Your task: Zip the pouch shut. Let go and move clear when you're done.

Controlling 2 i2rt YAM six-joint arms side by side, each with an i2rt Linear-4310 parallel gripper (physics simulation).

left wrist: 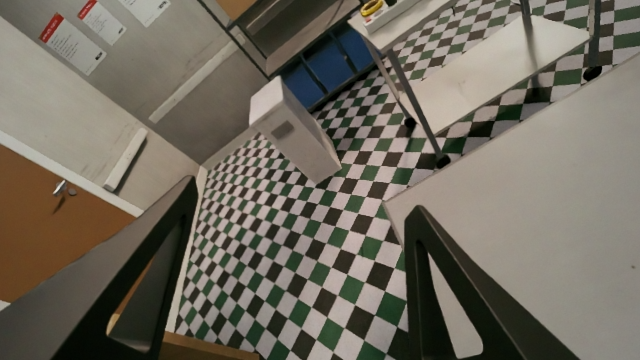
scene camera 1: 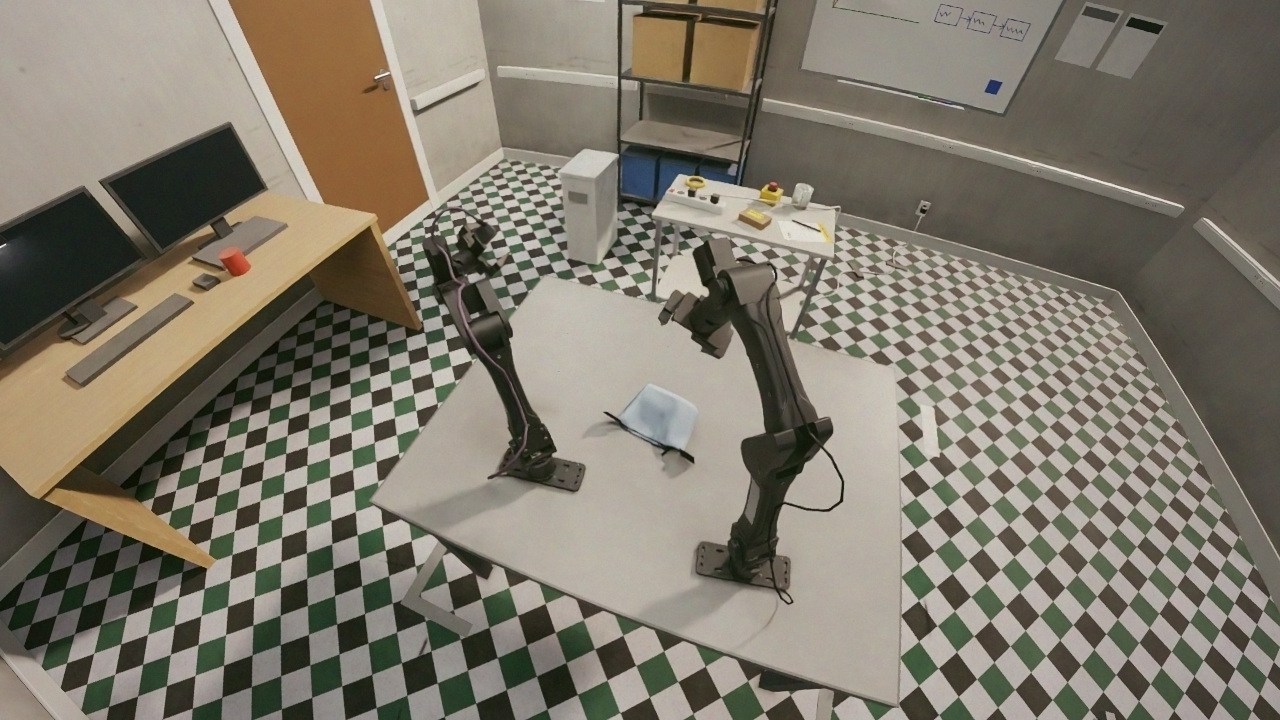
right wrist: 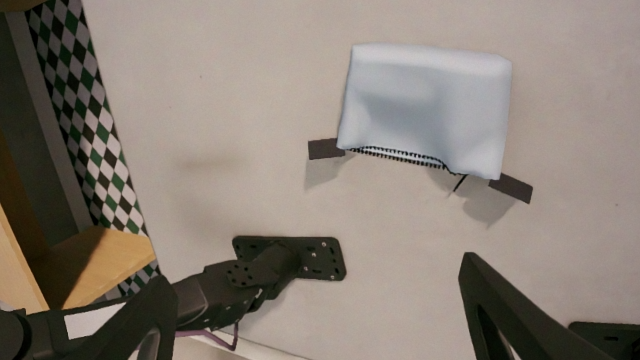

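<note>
The light blue pouch (scene camera 1: 660, 413) (right wrist: 430, 105) lies on the table, with a dark tab at each end of its zipper edge. In the right wrist view, two rows of black zipper teeth (right wrist: 400, 156) stand apart from the pouch's left corner to near its right end. The thin black zipper pull (right wrist: 460, 183) hangs out near the right tab (right wrist: 511, 188). My right gripper (scene camera 1: 687, 329) is open and empty, raised above the table and apart from the pouch. My left gripper (scene camera 1: 497, 254) (left wrist: 309, 199) is open and empty, high near the table's back left corner.
The grey table (scene camera 1: 832, 402) (left wrist: 550, 200) carries both arm bases. The left arm's base plate (scene camera 1: 569, 474) (right wrist: 320, 257) is near the pouch. A white cart (scene camera 1: 666, 213) stands behind the table, and a wooden desk (scene camera 1: 268, 295) with monitors stands at the left.
</note>
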